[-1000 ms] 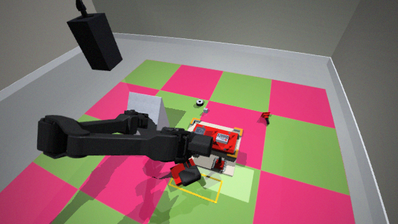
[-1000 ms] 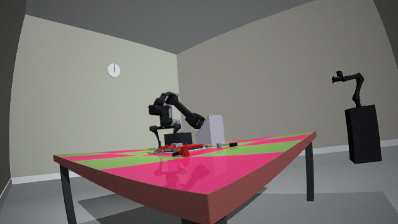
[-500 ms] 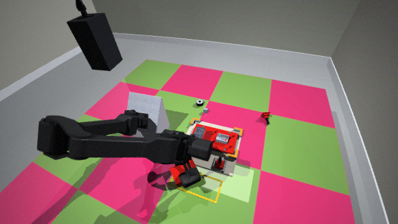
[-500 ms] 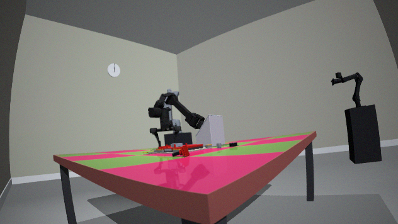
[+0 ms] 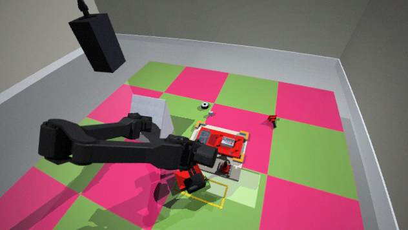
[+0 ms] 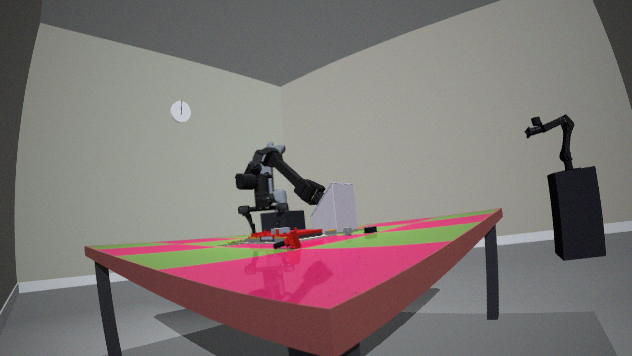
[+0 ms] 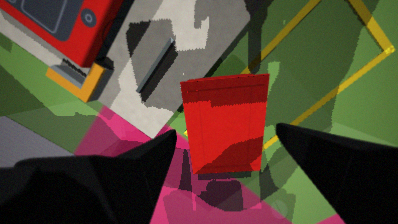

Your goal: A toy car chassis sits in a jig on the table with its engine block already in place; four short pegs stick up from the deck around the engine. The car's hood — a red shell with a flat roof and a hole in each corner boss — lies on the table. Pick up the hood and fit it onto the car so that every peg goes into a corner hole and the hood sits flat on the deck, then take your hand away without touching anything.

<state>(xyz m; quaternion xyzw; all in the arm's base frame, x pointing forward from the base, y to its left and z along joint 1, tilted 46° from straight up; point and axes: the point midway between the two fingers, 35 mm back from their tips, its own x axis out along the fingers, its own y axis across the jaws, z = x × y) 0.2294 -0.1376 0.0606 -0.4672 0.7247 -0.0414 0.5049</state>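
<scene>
The red hood lies 10 mm below my gripper tip. Also, from my gripper tip: small wheel (40 mm behind, 400 mm to the left, 20 mm below); white engine block (120 mm ahead, 180 mm to the left).
</scene>
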